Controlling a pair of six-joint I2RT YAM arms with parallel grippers.
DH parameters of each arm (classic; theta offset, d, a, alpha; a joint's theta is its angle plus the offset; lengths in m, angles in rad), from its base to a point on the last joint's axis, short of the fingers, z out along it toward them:
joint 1: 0 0.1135 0.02 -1.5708
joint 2: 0 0 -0.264 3.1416
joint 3: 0.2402 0 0.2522 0
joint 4: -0.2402 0 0.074 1.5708
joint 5: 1.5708 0 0 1.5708
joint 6: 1.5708 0.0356 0 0
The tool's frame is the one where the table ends.
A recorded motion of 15 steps. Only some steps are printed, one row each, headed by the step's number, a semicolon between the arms.
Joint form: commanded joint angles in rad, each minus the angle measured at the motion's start. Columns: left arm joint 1, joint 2, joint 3, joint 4, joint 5, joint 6; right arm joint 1, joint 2, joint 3, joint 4, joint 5, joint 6.
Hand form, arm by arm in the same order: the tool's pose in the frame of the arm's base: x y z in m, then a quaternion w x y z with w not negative. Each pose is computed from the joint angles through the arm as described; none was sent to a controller.
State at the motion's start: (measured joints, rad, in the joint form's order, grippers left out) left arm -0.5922 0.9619 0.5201 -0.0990 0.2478 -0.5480; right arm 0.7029 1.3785 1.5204 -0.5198 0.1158 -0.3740
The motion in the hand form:
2: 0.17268 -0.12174 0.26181 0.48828 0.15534 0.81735 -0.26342; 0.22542 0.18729 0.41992 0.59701 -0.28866 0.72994 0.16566
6: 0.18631 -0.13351 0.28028 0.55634 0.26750 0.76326 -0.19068; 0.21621 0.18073 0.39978 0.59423 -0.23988 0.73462 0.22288
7: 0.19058 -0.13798 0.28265 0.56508 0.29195 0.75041 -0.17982; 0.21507 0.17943 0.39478 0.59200 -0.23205 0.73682 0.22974
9: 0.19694 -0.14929 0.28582 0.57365 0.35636 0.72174 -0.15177; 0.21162 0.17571 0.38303 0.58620 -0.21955 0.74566 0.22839
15: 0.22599 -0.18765 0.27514 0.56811 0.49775 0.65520 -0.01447; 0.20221 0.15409 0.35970 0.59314 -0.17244 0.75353 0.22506
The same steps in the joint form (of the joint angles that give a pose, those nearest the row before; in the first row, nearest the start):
2: -0.0093 -0.0484 0.0799 0.0168 -0.1730 0.2723; -0.0035 -0.0888 -0.1554 0.2098 -0.0651 0.2802
6: -0.0217 0.0207 0.1467 0.1010 -0.1970 0.5714; -0.0036 -0.1586 -0.3018 0.3254 -0.0914 0.4220
7: -0.0256 0.0474 0.1626 0.1238 -0.1892 0.6292; -0.0047 -0.1694 -0.3293 0.3430 -0.0934 0.4435
9: -0.0455 0.1013 0.2000 0.1410 -0.1718 0.7716; -0.0049 -0.1950 -0.3859 0.3586 -0.0765 0.4675
15: -0.1030 0.3192 0.3109 0.1871 -0.2666 1.1651; -0.0416 -0.2926 -0.5393 0.4277 -0.0436 0.5261

